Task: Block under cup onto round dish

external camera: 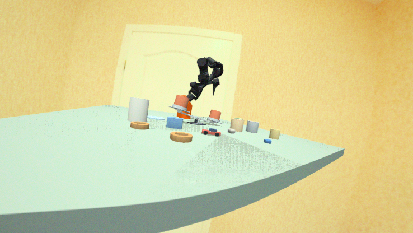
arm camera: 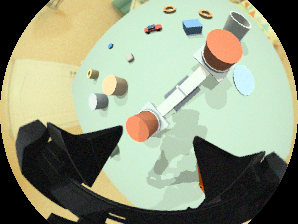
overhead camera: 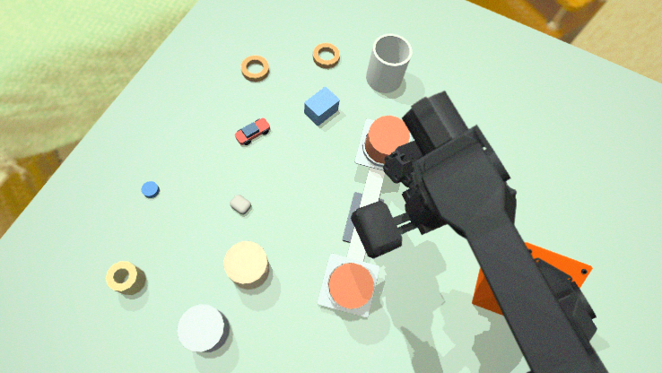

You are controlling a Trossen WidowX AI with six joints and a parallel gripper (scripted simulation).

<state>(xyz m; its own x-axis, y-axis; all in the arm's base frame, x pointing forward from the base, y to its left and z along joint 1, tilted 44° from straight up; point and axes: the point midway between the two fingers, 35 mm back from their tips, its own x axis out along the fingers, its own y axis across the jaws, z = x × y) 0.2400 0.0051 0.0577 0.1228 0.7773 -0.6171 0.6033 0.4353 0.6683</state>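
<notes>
The grey block is 13 cm below my gripper tip, 8 cm to the left of it and 1 cm ahead of it. Also, from my gripper tip: balance beam (13 cm below, 5 cm to the right, 5 cm ahead); balance (15 cm below, 5 cm to the right, 5 cm ahead); grey pebble (26 cm ahead, 16 cm below, 3 cm to the left).
</notes>
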